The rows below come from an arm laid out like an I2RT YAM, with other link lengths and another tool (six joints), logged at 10 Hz.
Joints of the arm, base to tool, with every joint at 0 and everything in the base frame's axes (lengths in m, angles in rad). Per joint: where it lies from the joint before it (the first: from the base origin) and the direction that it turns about. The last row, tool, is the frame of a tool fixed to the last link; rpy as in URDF.
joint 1: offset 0 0 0.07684 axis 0 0 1
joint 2: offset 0.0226 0.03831 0.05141 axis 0 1 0
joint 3: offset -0.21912 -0.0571 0 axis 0 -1 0
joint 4: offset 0.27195 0.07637 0.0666 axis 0 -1 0
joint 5: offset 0.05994 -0.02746 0.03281 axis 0 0 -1
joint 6: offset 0.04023 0 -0.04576 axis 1 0 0
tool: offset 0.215 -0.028 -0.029 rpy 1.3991 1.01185 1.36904
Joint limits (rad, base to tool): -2.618..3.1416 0..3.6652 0..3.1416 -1.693..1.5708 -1.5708..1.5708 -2.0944..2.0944
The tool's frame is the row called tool.
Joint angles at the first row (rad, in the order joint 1, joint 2, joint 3, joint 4, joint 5, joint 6):
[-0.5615, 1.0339, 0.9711, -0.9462, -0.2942, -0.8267]
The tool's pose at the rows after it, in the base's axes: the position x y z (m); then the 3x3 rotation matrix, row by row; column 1 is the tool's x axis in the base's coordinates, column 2 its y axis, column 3 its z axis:
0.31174, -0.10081, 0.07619; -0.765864, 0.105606, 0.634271; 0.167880, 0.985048, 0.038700; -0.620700, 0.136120, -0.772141
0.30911, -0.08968, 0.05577; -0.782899, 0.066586, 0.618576; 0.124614, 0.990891, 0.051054; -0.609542, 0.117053, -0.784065
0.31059, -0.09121, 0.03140; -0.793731, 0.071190, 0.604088; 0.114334, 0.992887, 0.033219; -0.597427, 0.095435, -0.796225
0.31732, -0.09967, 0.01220; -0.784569, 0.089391, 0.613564; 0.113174, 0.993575, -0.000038; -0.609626, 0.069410, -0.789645
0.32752, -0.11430, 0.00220; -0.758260, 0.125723, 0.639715; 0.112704, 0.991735, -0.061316; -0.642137, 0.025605, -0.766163
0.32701, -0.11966, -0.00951; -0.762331, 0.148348, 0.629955; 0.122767, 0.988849, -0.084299; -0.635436, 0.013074, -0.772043
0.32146, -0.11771, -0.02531; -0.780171, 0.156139, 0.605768; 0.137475, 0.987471, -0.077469; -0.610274, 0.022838, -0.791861
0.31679, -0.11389, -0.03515; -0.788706, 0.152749, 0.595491; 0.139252, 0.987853, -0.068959; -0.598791, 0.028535, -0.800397
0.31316, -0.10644, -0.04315; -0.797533, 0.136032, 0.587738; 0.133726, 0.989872, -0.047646; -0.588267, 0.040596, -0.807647
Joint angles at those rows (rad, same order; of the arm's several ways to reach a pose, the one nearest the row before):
[-0.5538, 1.0049, 0.9282, -1.0108, -0.3435, -0.8712]
[-0.5094, 0.9787, 0.8470, -0.9651, -0.3207, -0.8806]
[-0.4802, 0.9940, 0.7748, -0.8792, -0.2823, -0.8637]
[-0.4694, 1.0124, 0.7073, -0.7657, -0.2516, -0.8453]
[-0.4571, 1.0231, 0.6505, -0.6385, -0.2026, -0.8146]
[-0.4510, 1.0507, 0.6274, -0.5892, -0.1749, -0.7977]
[-0.4495, 1.0845, 0.6091, -0.5692, -0.1703, -0.7900]
[-0.4464, 1.0876, 0.5830, -0.5554, -0.1718, -0.7900]
[-0.4403, 1.0876, 0.5615, -0.5507, -0.1840, -0.7961]

